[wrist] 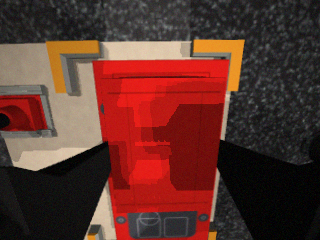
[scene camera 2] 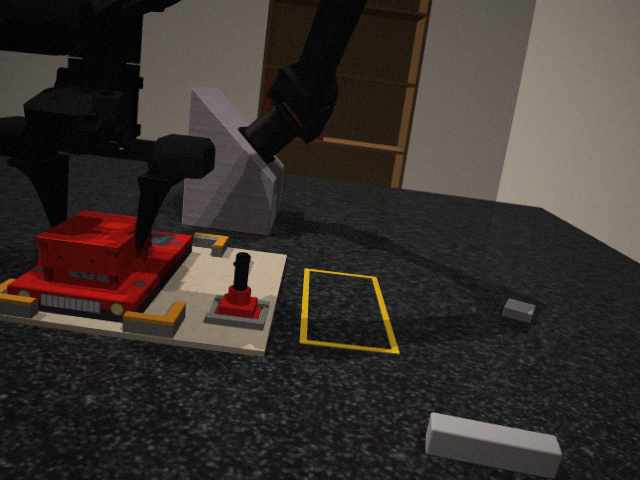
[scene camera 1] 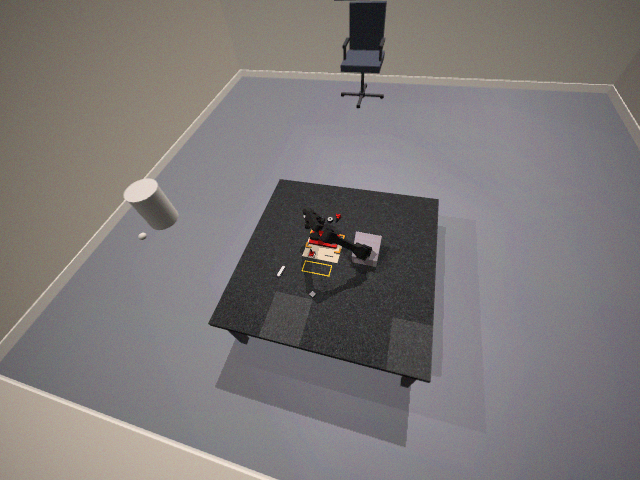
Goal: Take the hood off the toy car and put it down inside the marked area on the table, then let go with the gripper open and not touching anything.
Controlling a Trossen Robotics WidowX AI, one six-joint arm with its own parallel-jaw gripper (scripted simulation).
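Hood (scene camera 2: 101, 243), also in the wrist view (wrist: 163, 132). Carrying it: the gripper (scene camera 2: 99, 242), visible too in the wrist view (wrist: 163, 145).
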